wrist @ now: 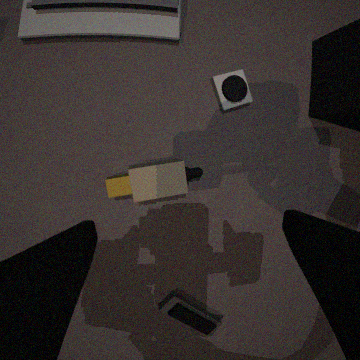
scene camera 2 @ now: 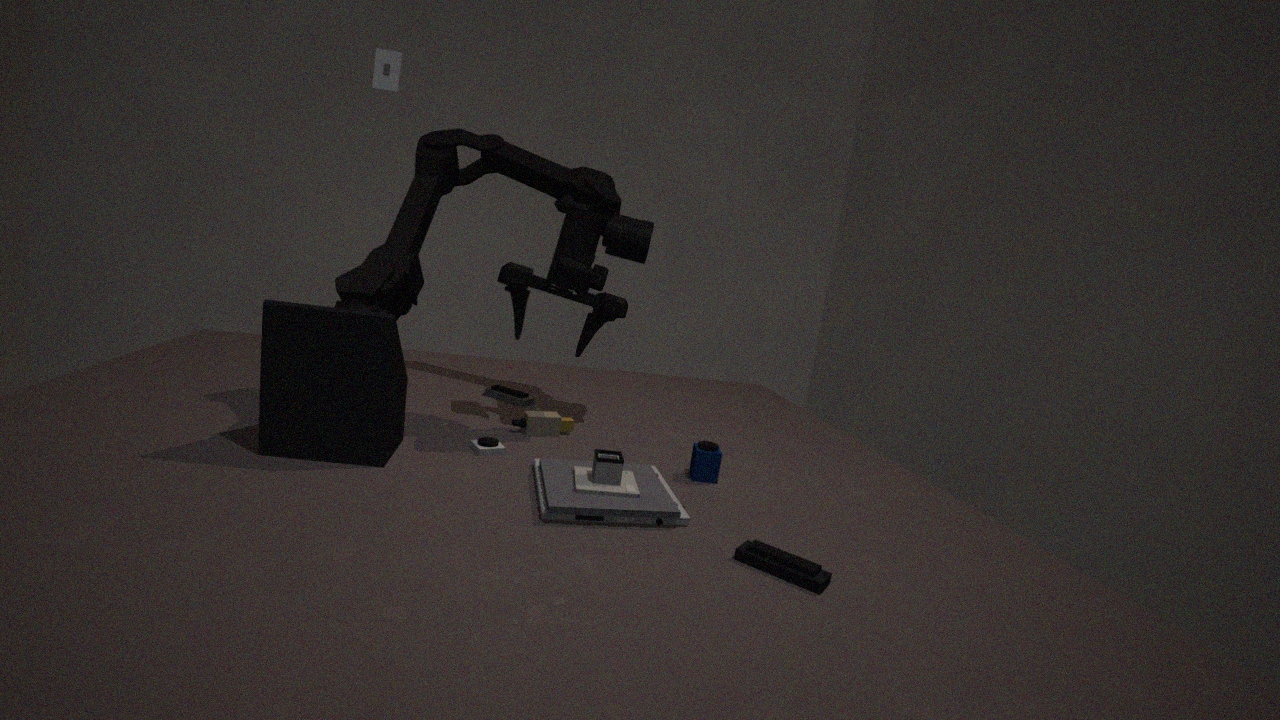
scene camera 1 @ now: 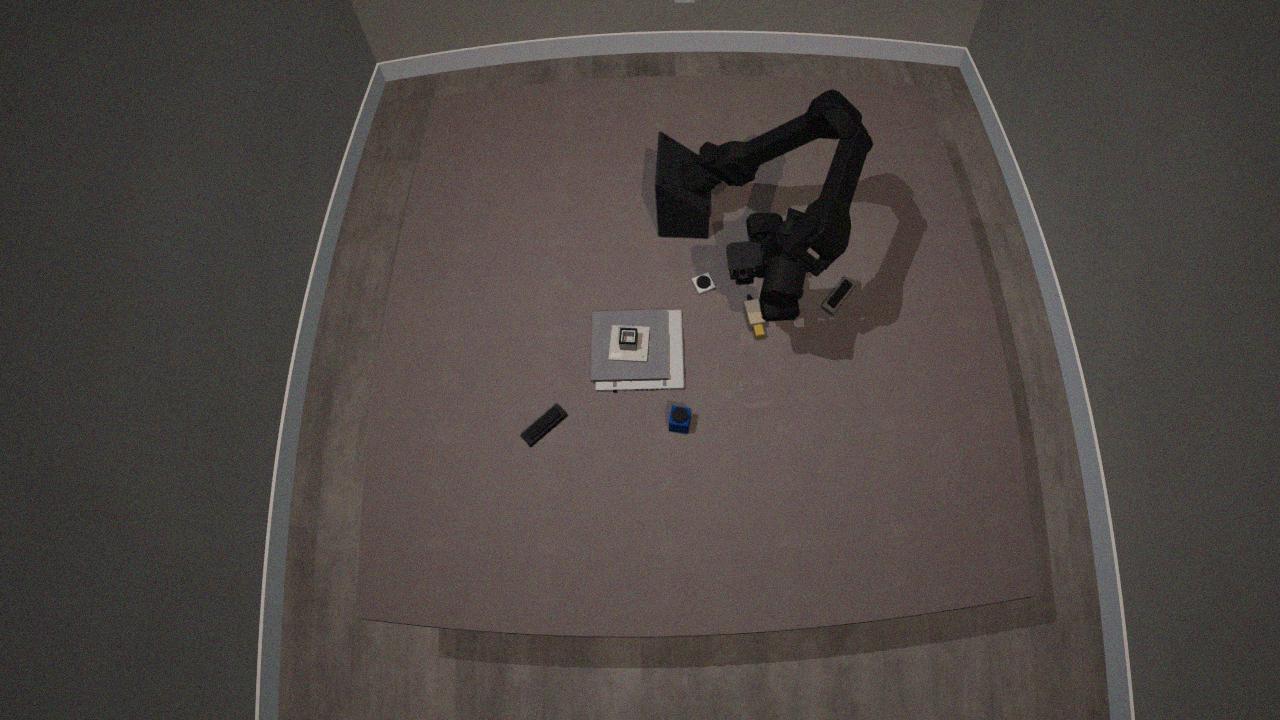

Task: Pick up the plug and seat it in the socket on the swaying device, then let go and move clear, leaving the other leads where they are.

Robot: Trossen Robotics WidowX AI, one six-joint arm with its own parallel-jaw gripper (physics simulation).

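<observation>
A plug with a cream body [scene camera 1: 754, 311] [scene camera 2: 542, 423] [wrist: 158, 181], a yellow tip and a short black stub lies flat on the floor. My gripper [scene camera 2: 547, 347] [wrist: 190, 225] is open and empty, above the floor near the plug. In the wrist view the plug lies ahead of the fingertips, turned roughly along the line between them. The socket [scene camera 1: 628, 337] [scene camera 2: 607, 467] is a small grey upright box with a dark-rimmed opening on a white pad. The pad sits on the device's grey upper plate [scene camera 1: 604, 362] [scene camera 2: 559, 498], which rests over a white base [scene camera 1: 675, 358] [wrist: 105, 26].
A white square with a black disc [scene camera 1: 703, 282] [scene camera 2: 487, 443] [wrist: 234, 89] lies between plug and arm base. A grey-and-black bar [scene camera 1: 837, 295] [scene camera 2: 508, 394] [wrist: 192, 316] lies beyond the plug. A blue block [scene camera 1: 679, 419] [scene camera 2: 705, 462] and a black bar [scene camera 1: 544, 425] [scene camera 2: 782, 565] lie near the device.
</observation>
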